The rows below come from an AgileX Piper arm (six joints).
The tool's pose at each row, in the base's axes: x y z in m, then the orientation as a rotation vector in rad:
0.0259, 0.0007, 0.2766, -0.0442, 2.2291, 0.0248
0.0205, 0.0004, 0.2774, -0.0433, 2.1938, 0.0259
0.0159, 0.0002, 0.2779, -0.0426, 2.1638, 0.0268
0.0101, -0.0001, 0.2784, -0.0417, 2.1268, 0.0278
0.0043, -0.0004, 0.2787, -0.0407, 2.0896, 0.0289
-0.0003, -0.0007, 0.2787, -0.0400, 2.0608, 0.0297
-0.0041, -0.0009, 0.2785, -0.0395, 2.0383, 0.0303
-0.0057, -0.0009, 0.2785, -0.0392, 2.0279, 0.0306
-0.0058, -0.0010, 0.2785, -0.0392, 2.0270, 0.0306
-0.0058, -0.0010, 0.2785, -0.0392, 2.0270, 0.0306
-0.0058, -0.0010, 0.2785, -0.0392, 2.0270, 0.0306
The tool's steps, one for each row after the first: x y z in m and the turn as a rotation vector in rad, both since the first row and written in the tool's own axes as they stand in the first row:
0.0027, -0.0001, -0.0048, -0.0003, -0.0353, 0.0003
0.0051, -0.0001, -0.0087, -0.0006, -0.0653, 0.0005
0.0083, -0.0002, -0.0136, -0.0009, -0.1023, 0.0007
0.0116, -0.0002, -0.0184, -0.0012, -0.1396, 0.0011
0.0144, -0.0003, -0.0220, -0.0014, -0.1684, 0.0013
0.0169, -0.0004, -0.0249, -0.0016, -0.1909, 0.0014
0.0179, -0.0003, -0.0262, -0.0017, -0.2013, 0.0015
0.0179, -0.0004, -0.0263, -0.0017, -0.2022, 0.0015
0.0179, -0.0004, -0.0263, -0.0017, -0.2022, 0.0015
0.0179, -0.0004, -0.0263, -0.0017, -0.2022, 0.0015

